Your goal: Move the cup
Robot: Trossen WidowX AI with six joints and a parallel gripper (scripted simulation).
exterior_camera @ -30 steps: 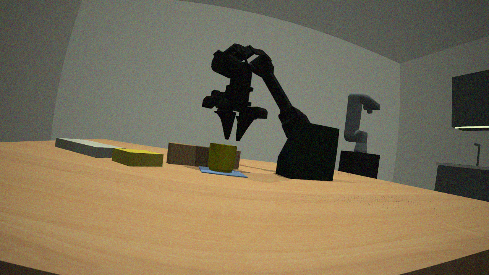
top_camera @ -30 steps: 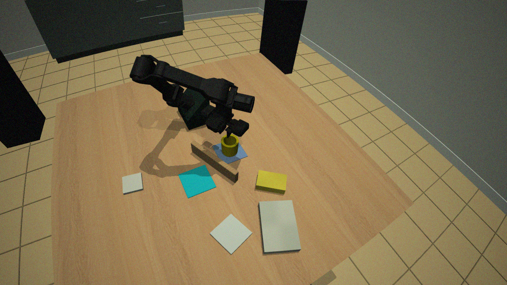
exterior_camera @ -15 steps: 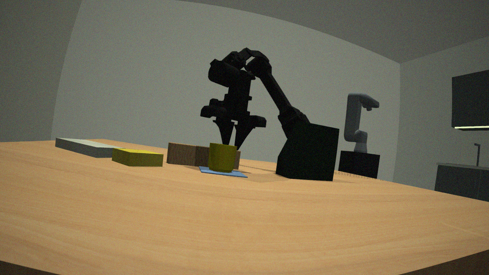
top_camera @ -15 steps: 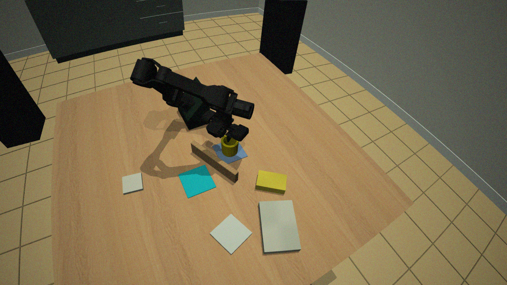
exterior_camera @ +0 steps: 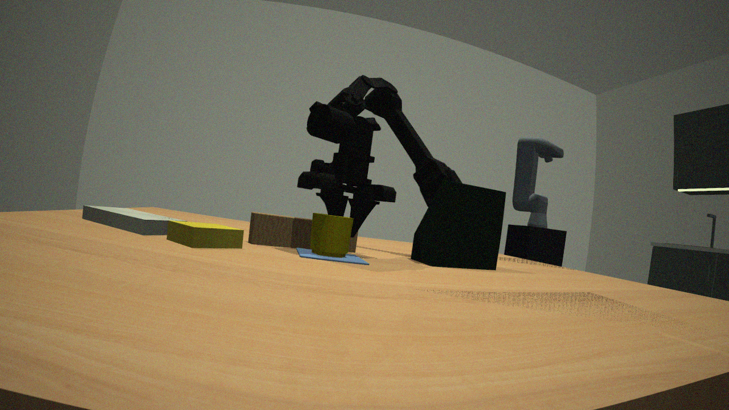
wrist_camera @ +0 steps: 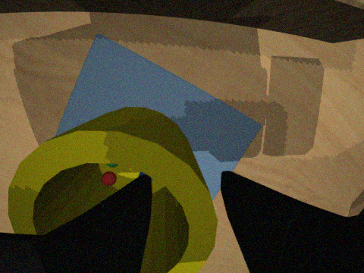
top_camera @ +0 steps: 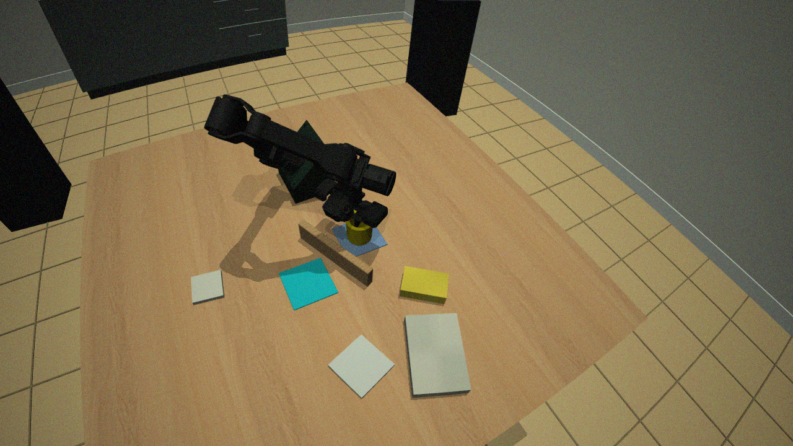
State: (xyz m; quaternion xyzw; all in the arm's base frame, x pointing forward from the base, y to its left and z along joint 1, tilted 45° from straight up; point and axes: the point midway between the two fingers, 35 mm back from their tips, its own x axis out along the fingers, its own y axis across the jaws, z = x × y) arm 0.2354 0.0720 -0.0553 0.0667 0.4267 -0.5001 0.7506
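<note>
Now: gripper tip 2 cm to the right of the yellow cup and 2 cm short of it. From my gripper tip the other things lie so: blue pad (5 cm below, 2 cm to the left, 2 cm ahead); wooden bar (7 cm to the right, 7 cm ahead, 2 cm below); red marble (3 cm to the left, 3 cm ahead, 2 cm below).
</note>
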